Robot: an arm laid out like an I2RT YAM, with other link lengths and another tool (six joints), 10 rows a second.
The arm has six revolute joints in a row. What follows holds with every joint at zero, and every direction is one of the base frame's.
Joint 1 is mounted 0.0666 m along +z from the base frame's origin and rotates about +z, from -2.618 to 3.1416 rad.
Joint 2 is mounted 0.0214 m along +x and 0.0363 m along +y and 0.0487 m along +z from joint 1 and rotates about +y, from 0 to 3.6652 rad.
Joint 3 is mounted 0.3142 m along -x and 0.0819 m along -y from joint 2 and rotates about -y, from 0 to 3.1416 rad.
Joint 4 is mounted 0.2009 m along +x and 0.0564 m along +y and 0.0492 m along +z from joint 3 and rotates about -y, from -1.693 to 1.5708 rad.
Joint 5 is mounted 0.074 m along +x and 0.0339 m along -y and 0.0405 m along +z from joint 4 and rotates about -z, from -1.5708 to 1.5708 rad.
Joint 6 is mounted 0.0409 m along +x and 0.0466 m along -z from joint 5 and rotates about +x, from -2.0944 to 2.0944 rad.
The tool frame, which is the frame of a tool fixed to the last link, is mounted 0.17 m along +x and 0.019 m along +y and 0.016 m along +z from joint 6; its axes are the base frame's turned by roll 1.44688, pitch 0.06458 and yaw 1.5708 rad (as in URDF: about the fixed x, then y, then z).
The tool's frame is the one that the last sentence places.
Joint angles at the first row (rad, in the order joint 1, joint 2, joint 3, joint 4, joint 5, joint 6):
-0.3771, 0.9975, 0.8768, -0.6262, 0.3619, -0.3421
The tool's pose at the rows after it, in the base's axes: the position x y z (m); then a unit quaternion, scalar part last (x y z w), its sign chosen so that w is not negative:
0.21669 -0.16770 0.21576 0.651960 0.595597 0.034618 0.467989
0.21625 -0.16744 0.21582 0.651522 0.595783 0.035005 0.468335
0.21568 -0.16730 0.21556 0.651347 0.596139 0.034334 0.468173
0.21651 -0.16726 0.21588 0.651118 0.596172 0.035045 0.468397
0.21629 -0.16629 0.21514 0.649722 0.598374 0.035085 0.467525
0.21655 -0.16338 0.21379 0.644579 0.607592 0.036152 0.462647
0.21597 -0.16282 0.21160 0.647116 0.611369 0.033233 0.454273
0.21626 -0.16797 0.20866 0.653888 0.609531 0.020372 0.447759
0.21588 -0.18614 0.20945 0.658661 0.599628 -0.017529 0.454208
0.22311 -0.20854 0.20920 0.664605 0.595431 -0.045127 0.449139
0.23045 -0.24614 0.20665 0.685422 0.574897 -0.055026 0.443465
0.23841 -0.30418 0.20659 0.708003 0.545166 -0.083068 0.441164
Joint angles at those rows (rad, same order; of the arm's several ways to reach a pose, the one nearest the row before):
-0.3751, 0.9986, 0.8771, -0.6272, 0.3650, -0.3410
-0.3758, 0.9960, 0.8760, -0.6273, 0.3637, -0.3424
-0.3751, 0.9944, 0.8751, -0.6288, 0.3651, -0.3429
-0.3742, 0.9963, 0.8762, -0.6272, 0.3645, -0.3424
-0.3716, 0.9947, 0.8744, -0.6288, 0.3639, -0.3449
-0.3705, 0.9959, 0.8788, -0.6391, 0.3523, -0.3604
-0.3701, 1.0077, 0.8905, -0.6597, 0.3512, -0.3581
-0.3708, 1.0350, 0.9007, -0.6673, 0.3728, -0.3490
-0.3796, 1.0768, 0.9080, -0.6414, 0.4457, -0.3585
-0.4339, 1.1593, 0.9433, -0.6037, 0.4596, -0.3983
-0.5687, 1.2674, 0.9858, -0.5229, 0.4010, -0.4483
-0.6962, 1.4298, 1.0873, -0.4491, 0.3885, -0.4888

